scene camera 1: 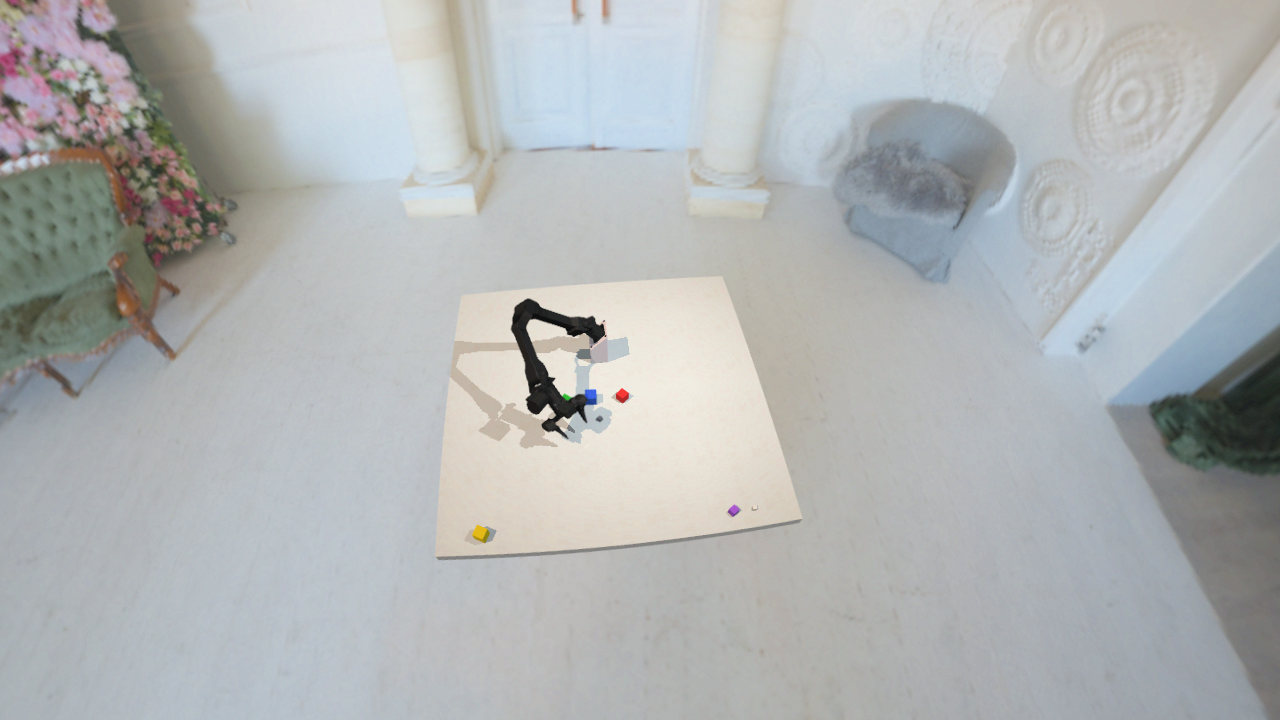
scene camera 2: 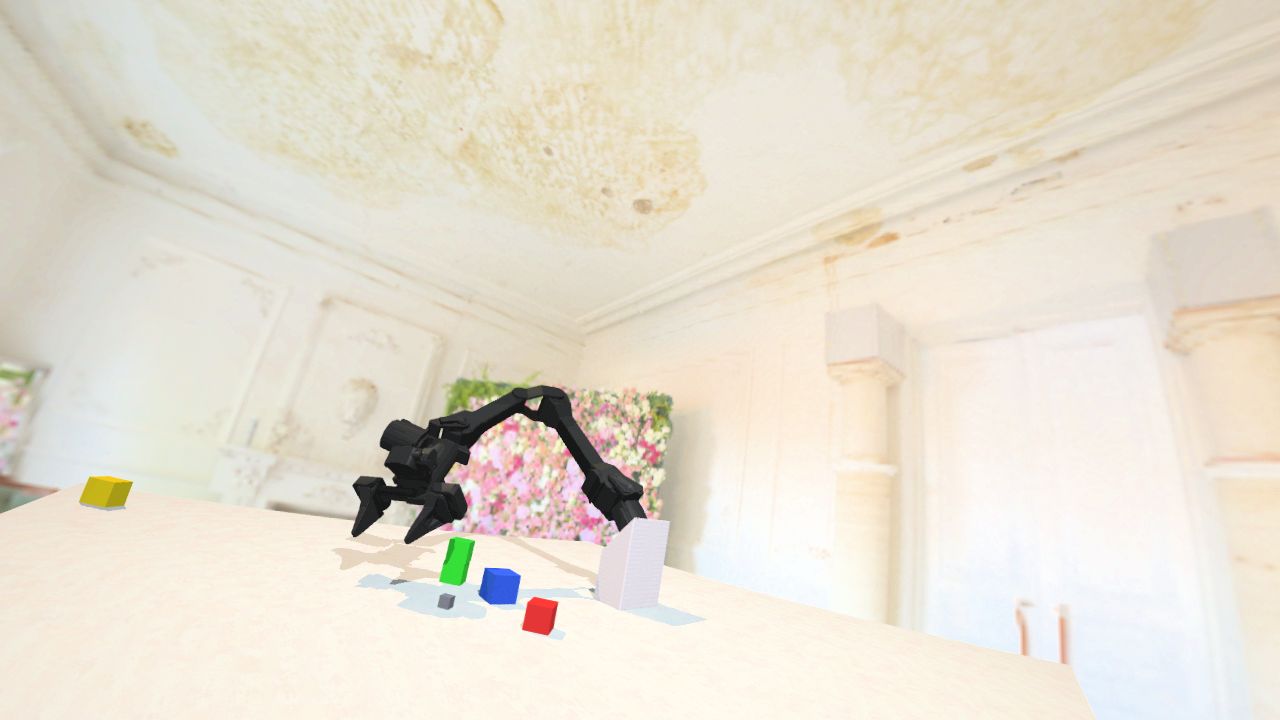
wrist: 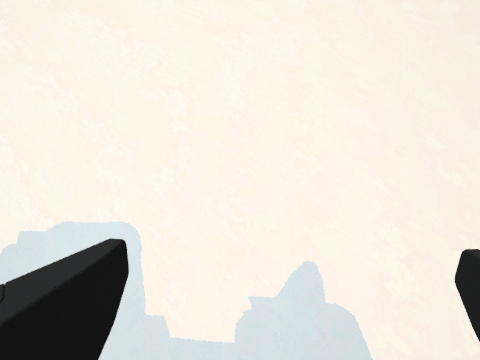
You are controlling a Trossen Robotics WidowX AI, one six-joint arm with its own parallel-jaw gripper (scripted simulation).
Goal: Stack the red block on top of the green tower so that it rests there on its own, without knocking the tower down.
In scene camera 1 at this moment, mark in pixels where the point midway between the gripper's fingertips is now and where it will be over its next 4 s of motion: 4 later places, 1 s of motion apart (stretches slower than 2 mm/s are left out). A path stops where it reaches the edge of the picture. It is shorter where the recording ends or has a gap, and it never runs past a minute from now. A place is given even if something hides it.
My gripper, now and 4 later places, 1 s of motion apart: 577, 430; 623, 388; 622, 391; 622, 397; 622, 381
